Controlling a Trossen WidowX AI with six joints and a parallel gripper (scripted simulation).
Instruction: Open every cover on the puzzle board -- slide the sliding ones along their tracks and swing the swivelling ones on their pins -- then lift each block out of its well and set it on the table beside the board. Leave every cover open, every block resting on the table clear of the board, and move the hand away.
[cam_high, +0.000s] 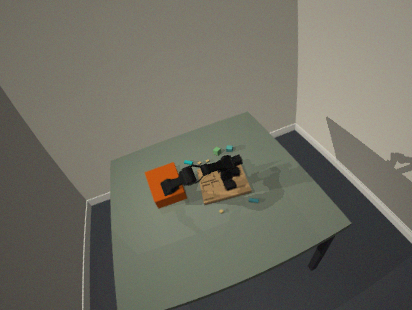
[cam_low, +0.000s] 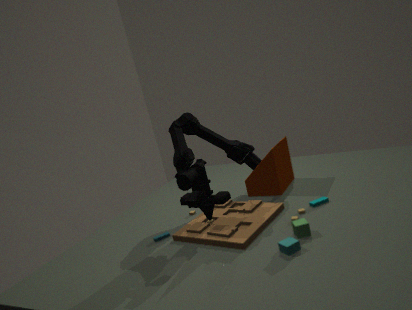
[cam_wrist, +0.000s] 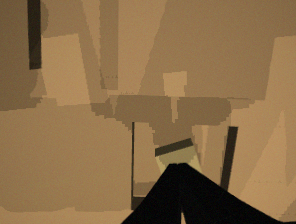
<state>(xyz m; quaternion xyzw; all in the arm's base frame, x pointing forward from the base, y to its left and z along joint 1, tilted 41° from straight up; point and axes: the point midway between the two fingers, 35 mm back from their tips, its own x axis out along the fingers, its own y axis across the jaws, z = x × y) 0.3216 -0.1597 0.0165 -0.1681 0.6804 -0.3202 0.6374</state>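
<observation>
My gripper tip is now 10 mm past the tan puzzle board and 60 mm to the right of it. Round my gripper tip: flat teal piece 120 mm behind, 370 mm to the left, 20 mm below; green cube 100 mm ahead, 330 mm to the left; teal cube 190 mm ahead, 310 mm to the left, 10 mm below.
</observation>
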